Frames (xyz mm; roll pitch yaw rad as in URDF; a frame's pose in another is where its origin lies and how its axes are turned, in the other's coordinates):
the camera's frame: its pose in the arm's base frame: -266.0 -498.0 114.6 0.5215 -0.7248 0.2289
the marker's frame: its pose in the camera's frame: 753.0 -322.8 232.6 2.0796 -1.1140 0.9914
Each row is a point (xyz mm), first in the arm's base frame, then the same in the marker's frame.
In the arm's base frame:
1: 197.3 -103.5 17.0
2: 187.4 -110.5 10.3
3: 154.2 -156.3 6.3
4: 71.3 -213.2 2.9
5: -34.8 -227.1 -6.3
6: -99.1 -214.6 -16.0
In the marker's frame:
1: -640.0 -601.1 -279.6
2: -640.2 -596.6 -292.7
3: -619.4 -562.3 -332.8
4: -575.0 -531.9 -417.8
5: -535.8 -548.5 -516.4
6: -520.4 -578.0 -573.6

